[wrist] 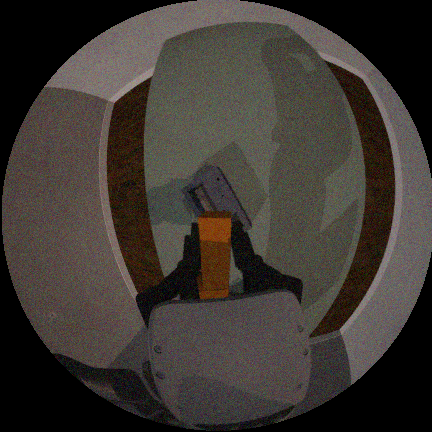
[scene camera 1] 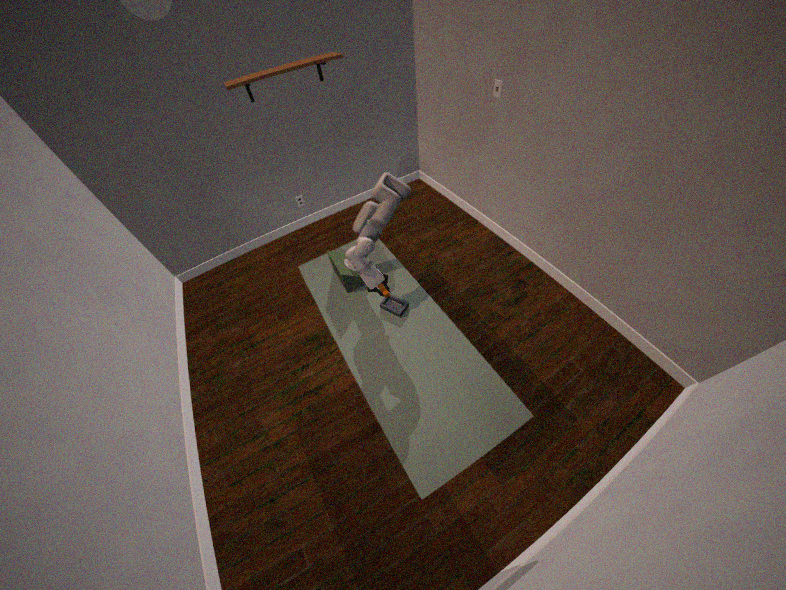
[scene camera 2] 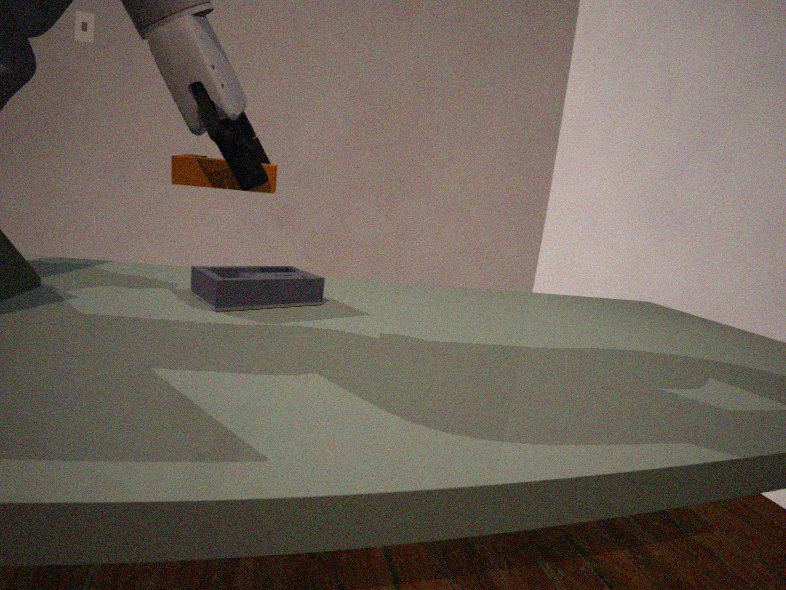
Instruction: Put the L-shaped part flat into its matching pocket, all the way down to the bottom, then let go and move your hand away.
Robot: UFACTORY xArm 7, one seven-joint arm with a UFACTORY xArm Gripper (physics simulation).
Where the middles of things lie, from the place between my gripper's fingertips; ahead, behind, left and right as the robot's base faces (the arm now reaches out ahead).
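The orange L-shaped part (scene camera 2: 193,170) is 2 cm to the left of my hand, and it is also 4 cm behind my hand.
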